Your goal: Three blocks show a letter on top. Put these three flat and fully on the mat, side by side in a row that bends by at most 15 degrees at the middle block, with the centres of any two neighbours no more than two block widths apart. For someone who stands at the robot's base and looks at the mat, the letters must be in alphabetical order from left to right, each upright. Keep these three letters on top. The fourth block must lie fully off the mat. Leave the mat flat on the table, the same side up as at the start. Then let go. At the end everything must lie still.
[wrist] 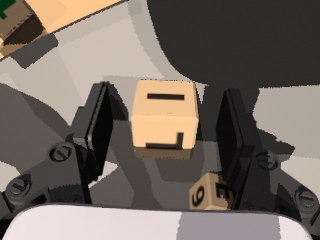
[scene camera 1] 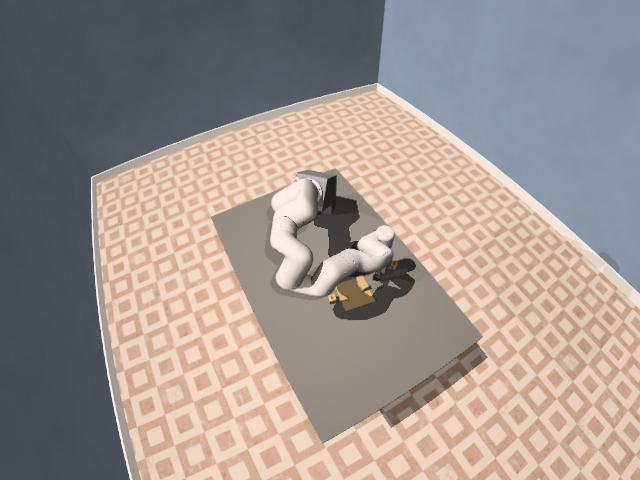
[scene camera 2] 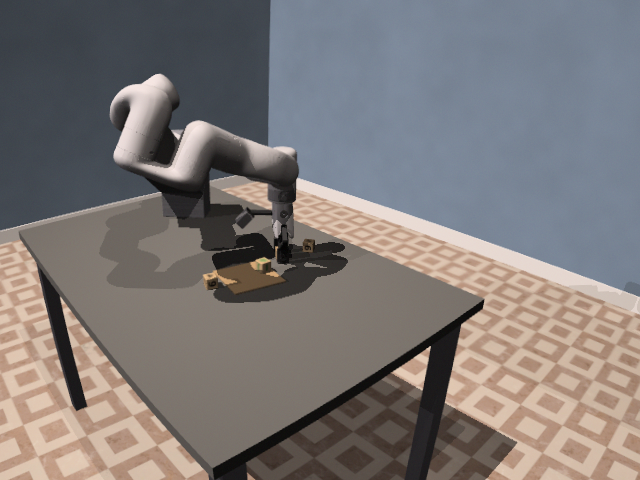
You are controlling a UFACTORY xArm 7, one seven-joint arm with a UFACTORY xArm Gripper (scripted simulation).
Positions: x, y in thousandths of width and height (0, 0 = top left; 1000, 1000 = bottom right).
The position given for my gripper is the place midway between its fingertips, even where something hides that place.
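Note:
Gripper of mine visible in scene camera 2 (scene camera 2: 440, 534) and in the wrist view (wrist: 517, 440). A mat appears in scene camera 1 (scene camera 1: 549, 618) and in scene camera 2 (scene camera 2: 380, 580).

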